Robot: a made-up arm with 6 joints. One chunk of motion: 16 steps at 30 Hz.
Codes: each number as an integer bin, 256 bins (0 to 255) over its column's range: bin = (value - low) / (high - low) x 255, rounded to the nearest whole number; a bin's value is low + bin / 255 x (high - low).
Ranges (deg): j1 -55..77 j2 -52..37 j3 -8..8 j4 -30..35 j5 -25..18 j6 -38..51
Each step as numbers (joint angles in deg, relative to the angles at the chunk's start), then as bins.
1 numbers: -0.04 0.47 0.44 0.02 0.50 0.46
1 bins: 106 150 135 118 151 110
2 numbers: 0.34 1.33 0.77 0.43 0.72 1.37
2 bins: 107 153 140 119 153 113
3 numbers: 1.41 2.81 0.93 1.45 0.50 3.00
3 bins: 109 157 142 123 151 117
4 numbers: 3.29 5.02 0.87 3.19 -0.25 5.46
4 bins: 113 163 141 130 147 125
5 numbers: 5.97 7.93 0.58 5.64 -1.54 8.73
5 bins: 118 172 137 140 139 134
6 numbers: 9.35 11.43 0.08 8.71 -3.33 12.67
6 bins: 124 182 129 152 129 145
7 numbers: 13.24 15.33 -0.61 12.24 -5.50 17.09
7 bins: 132 193 118 166 116 158
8 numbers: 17.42 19.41 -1.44 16.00 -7.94 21.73
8 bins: 140 205 105 180 101 171
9 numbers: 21.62 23.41 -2.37 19.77 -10.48 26.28
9 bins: 148 216 90 195 86 184
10 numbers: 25.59 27.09 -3.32 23.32 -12.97 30.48
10 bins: 156 227 75 209 71 196
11 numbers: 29.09 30.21 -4.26 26.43 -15.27 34.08
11 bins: 162 236 60 221 58 207
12 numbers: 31.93 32.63 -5.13 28.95 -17.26 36.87
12 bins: 168 242 46 231 46 215
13 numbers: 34.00 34.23 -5.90 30.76 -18.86 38.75
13 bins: 172 247 33 238 36 220
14 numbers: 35.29 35.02 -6.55 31.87 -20.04 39.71
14 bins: 174 249 23 243 29 223
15 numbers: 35.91 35.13 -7.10 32.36 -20.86 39.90
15 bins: 176 250 14 245 25 223
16 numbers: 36.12 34.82 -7.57 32.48 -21.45 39.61
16 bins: 176 249 7 245 21 222
